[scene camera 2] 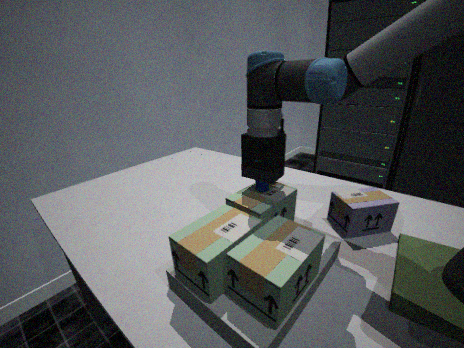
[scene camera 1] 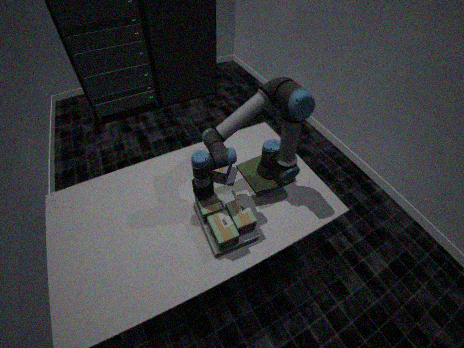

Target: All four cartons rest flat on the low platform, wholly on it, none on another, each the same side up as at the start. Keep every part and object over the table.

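Places are measured from the arm's base along level axes (x ahead, y left, z up), in metres.
Pixels of known places: hand at its tool point: (scene camera 2: 262,193) (scene camera 1: 204,199); arm's base at its link origin: (scene camera 1: 269,170).
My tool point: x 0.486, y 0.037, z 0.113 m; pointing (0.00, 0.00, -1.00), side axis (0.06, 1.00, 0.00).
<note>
Ahead of a thing's pixels: the offset from my tool point to its top centre. "*": to the spot under its first point. Level surfaces: height alone.
The suction gripper (scene camera 1: 204,197) (scene camera 2: 261,185) points straight down, its blue cup on top of the far green carton @[dx -0.010, dy +0.018, dz +0.014 m] (scene camera 1: 212,207) (scene camera 2: 287,200). It holds that carton level, slightly raised at the platform's far end. Its underside is hidden. A second green carton @[dx +0.004, dy +0.182, dz +0.007 m] (scene camera 1: 221,230) (scene camera 2: 200,240) rests flat on the low platform @[* dx -0.093, dy +0.280, dz -0.105 m] (scene camera 1: 249,241) (scene camera 2: 197,305) in front of it. A third green carton @[dx -0.111, dy +0.165, dz +0.007 m] (scene camera 1: 242,218) (scene camera 2: 272,260) rests flat beside the second. Their side arrows point up. The purple carton @[dx -0.227, dy -0.199, dz -0.041 m] (scene camera 1: 225,175) (scene camera 2: 367,212) stands upright on the table, apart from the platform.
The arm's base stands on a green plate (scene camera 1: 252,179) (scene camera 2: 420,272), to the right of the purple carton in the scene camera 2 view. The white table @[dz -0.136 m] (scene camera 1: 110,260) (scene camera 2: 120,215) carries everything. A dark server rack (scene camera 1: 117,60) (scene camera 2: 357,135) stands behind the table.
</note>
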